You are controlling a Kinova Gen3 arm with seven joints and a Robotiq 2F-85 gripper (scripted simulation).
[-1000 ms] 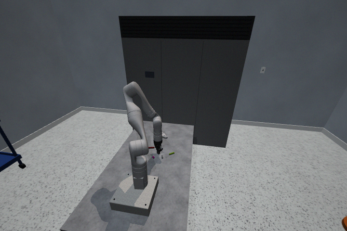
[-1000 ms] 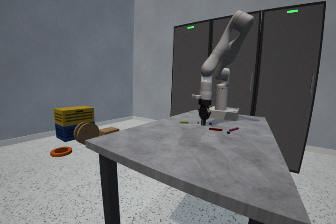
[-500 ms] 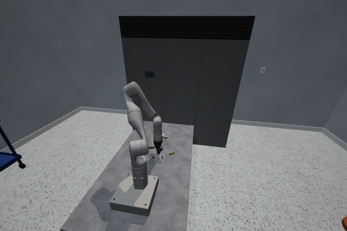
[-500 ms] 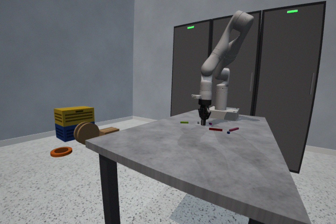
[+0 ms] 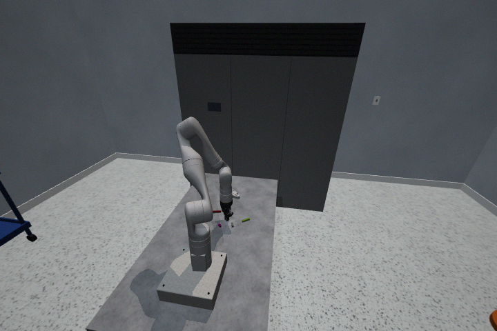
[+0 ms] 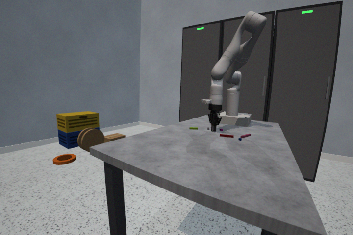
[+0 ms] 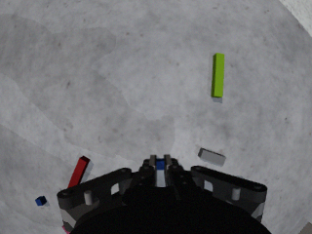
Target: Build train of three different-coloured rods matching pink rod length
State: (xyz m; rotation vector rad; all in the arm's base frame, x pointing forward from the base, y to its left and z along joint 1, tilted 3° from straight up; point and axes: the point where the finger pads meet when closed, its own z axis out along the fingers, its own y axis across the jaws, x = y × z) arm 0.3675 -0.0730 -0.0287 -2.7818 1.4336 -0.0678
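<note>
Now: hand 50 mm past the grey rod, 40 mm to the left of it and 20 mm above it. Round my hand: magenta rod (60 mm behind, 40 mm to the left, 20 mm below); then red rod (70 mm ahead, 80 mm to the left, 20 mm below); then lime rod (120 mm to the right, 20 mm below).
</note>
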